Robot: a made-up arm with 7 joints. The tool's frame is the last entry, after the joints.
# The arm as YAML. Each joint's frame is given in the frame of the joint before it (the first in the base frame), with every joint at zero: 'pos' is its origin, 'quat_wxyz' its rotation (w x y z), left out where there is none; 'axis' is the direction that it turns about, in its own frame. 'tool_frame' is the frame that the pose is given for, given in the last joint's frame.
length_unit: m
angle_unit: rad
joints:
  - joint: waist
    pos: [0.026, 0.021, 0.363]
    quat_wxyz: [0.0, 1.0, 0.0, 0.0]
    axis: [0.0, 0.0, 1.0]
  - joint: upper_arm
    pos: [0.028, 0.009, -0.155]
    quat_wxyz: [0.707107, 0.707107, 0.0, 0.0]
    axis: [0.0, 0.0, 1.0]
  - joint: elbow
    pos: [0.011, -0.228, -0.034]
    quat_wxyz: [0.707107, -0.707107, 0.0, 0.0]
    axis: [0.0, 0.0, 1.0]
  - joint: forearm
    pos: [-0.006, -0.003, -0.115]
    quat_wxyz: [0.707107, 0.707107, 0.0, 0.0]
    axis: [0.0, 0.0, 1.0]
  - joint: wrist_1
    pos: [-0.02, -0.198, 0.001]
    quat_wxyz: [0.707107, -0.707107, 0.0, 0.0]
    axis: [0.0, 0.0, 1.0]
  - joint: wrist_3
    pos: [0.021, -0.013, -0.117]
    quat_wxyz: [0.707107, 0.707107, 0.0, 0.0]
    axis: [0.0, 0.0, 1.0]
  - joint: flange
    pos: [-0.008, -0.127, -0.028]
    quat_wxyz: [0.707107, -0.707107, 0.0, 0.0]
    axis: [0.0, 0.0, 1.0]
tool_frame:
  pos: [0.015, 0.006, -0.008]
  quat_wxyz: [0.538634, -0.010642, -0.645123, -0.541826]
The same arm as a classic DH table. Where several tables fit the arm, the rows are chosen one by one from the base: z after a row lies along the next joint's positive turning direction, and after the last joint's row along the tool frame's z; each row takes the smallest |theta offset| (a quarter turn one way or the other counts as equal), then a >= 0, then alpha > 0; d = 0 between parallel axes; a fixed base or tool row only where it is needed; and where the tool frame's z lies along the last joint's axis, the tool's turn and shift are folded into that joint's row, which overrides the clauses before.
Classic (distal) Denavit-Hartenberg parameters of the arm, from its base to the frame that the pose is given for. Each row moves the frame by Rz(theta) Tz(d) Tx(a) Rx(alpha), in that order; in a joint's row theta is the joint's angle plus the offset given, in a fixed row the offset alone. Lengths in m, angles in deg.
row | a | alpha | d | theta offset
base (fixed) | 0.0334 | 180 | 0 | 38.93
waist | 0.028 | 90 | -0.518 | 38.93
upper_arm | 0.011 | -90 | -0.043 | 0
elbow | -0.006 | 90 | -0.343 | 0
forearm | -0.02 | -90 | 0.004 | 0
wrist_1 | 0.021 | 90 | -0.315 | 0
wrist_3 | -0.008 | -90 | -0.015 | 0
flange | 0.015 | -80.36 | -0.134 | 43.89
tool (fixed) | 0 | 0 | -0.0062 | -134.22

